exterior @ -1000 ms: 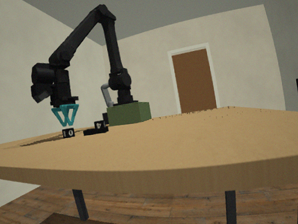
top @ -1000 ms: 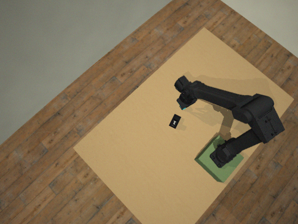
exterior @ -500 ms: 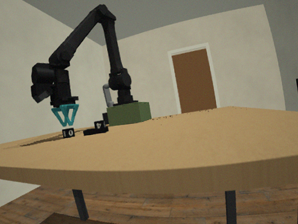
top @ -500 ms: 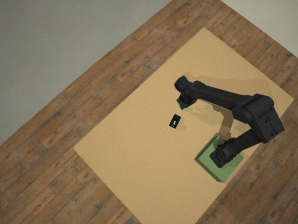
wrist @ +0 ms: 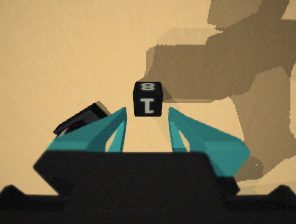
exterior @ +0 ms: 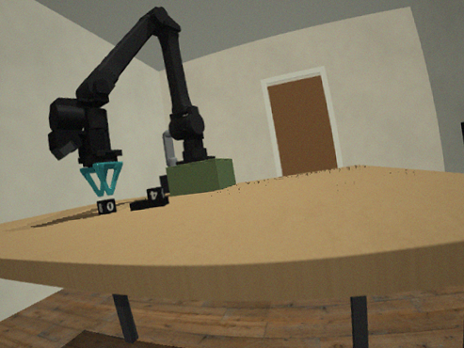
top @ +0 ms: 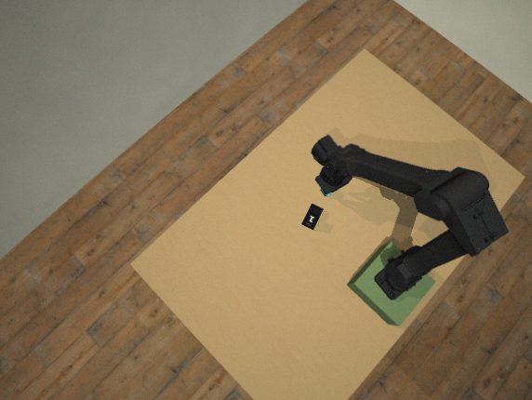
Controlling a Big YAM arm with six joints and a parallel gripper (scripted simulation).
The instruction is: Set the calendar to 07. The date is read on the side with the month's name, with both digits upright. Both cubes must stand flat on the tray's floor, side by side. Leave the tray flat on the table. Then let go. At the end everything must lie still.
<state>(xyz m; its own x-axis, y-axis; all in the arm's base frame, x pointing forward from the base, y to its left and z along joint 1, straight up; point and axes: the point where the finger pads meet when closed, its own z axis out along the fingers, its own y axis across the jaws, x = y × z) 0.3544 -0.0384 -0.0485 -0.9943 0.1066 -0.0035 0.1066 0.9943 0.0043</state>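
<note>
Now: hand 30 mm above the digit cube. Round my hand: black calendar tray (40 mm behind, 100 mm to the left, 40 mm below).
</note>
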